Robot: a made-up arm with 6 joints.
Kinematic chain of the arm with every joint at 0, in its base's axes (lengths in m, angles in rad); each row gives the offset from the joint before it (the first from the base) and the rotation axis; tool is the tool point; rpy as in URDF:
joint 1: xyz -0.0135 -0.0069 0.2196 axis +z
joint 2: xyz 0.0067 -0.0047 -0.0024 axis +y
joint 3: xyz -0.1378 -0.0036 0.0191 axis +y
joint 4: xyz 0.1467 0.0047 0.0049 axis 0.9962 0 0.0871
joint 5: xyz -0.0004 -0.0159 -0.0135 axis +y
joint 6: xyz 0.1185 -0.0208 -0.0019 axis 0.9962 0 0.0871
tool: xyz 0.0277 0.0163 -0.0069 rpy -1.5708 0 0
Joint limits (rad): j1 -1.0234..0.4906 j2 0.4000..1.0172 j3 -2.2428..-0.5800 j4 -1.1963..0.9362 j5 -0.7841..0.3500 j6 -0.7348..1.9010
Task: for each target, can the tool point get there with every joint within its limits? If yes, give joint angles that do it. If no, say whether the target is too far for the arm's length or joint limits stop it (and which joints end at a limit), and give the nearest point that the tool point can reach.
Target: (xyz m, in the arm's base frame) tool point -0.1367 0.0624 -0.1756
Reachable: no: joint limits stop it (at a limit: joint 1, joint 2, joint 3, joint 5, joint 6) | nearest point 0.1272 0.0907 0.1564 | short by 0.425 m
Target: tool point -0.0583 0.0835 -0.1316
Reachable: no: joint limits stop it (at a limit: joint 1, joint 2, joint 3, joint 5, joint 6) | nearest point 0.1273 0.0905 0.1563 | short by 0.343 m
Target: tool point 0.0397 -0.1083 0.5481
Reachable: yes | joints -0.9034 0.9307 -1.4934 -0.0168 -0.6581 0.7797
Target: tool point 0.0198 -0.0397 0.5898
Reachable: yes | joints -0.3928 0.7633 -1.7900 -0.9221 -0.2062 0.1213
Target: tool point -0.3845 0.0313 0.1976
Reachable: no: joint limits stop it (at a limit: joint 2, joint 3, joint 5, joint 6) | nearest point -0.2956 0.0221 0.4841 | short by 0.300 m
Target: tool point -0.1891 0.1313 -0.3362
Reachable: no: too far | nearest point 0.1248 0.0965 0.1580 | short by 0.587 m
